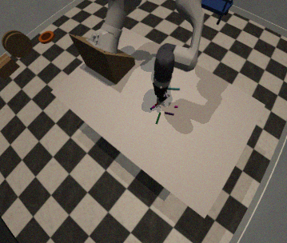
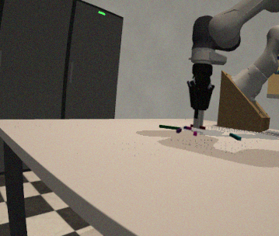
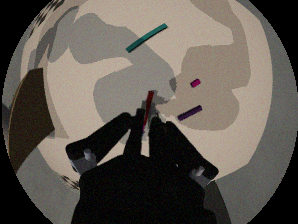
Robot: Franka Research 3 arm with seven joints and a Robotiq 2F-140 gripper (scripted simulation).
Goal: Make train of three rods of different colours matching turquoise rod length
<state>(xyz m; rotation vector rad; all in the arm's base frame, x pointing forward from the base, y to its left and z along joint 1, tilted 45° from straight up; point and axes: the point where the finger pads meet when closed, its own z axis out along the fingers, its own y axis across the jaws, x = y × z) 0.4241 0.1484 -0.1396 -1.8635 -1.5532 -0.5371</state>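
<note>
The red rod is 3 cm below my hand. Also, from my hand: purple rod (10 cm ahead, 1 cm to the right, 4 cm below); blue rod (1 cm behind, 6 cm to the right, 4 cm below); green rod (6 cm ahead, 8 cm to the right, 4 cm below).
</note>
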